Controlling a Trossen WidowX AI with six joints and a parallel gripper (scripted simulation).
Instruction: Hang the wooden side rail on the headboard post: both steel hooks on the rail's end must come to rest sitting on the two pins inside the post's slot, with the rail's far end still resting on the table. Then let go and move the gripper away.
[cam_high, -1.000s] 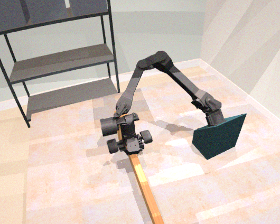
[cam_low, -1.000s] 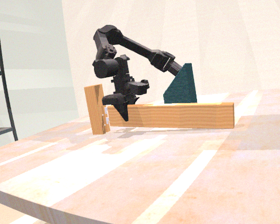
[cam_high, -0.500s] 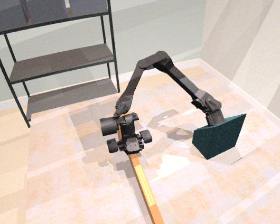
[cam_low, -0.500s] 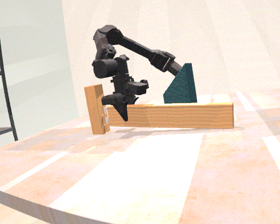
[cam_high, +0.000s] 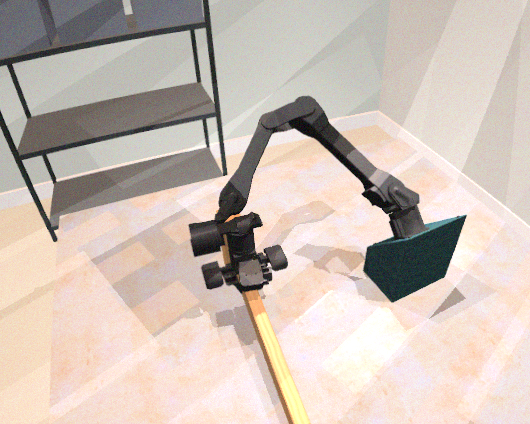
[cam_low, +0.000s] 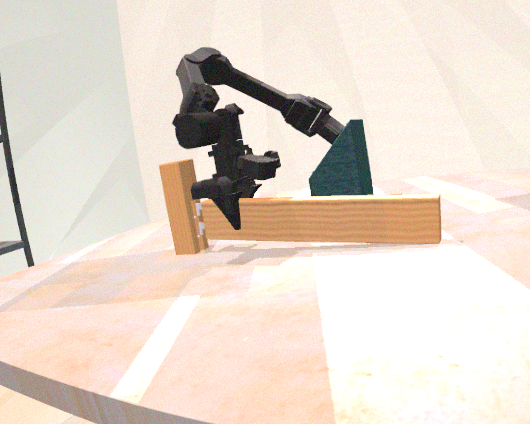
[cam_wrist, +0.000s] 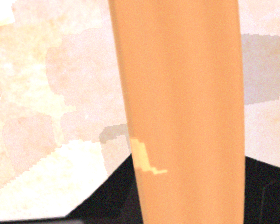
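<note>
Now: the headboard post 120 mm to the right of my gripper tip and 40 mm above it.
</note>
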